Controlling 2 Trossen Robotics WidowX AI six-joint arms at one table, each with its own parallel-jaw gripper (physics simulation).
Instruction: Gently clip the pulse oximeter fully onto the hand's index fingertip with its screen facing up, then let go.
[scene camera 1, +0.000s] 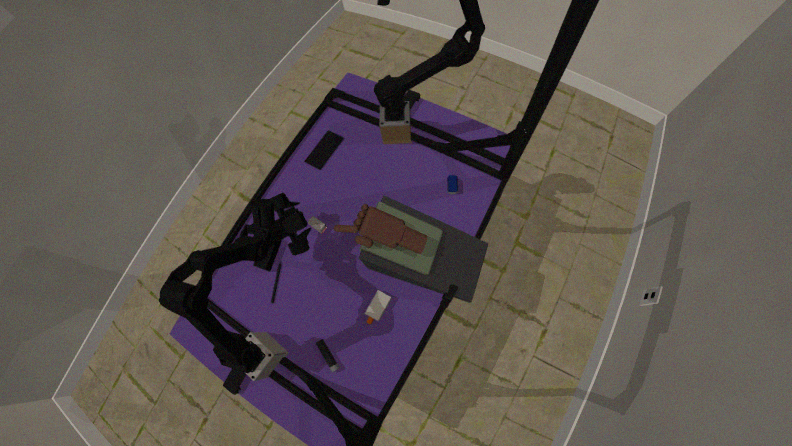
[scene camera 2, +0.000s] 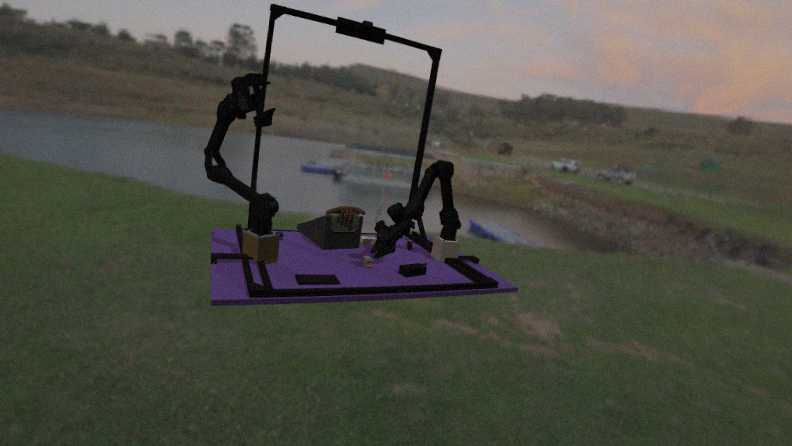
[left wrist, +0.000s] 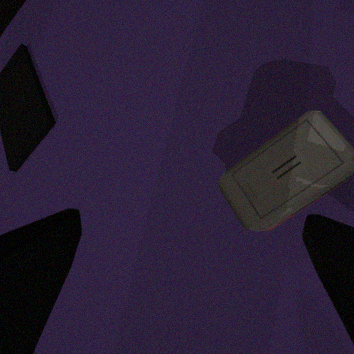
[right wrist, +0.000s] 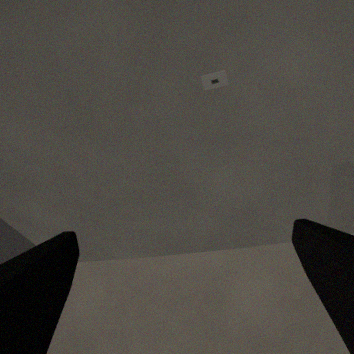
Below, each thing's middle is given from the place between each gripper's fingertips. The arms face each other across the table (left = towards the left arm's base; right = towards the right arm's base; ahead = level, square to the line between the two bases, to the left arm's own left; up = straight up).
Labels:
I see my left gripper 40 mm past the pulse oximeter (left wrist: 300, 164) and 40 mm above it. From my left hand the other things lie so: dark plate (scene camera 1: 459, 258): 390 mm behind, 70 mm to the right, 10 mm below.
I see my right gripper 600 mm above the pulse oximeter, 460 mm to the right of it and 10 mm past it. Round my right hand: dark plate: 580 mm below, 390 mm to the left, 370 mm behind.

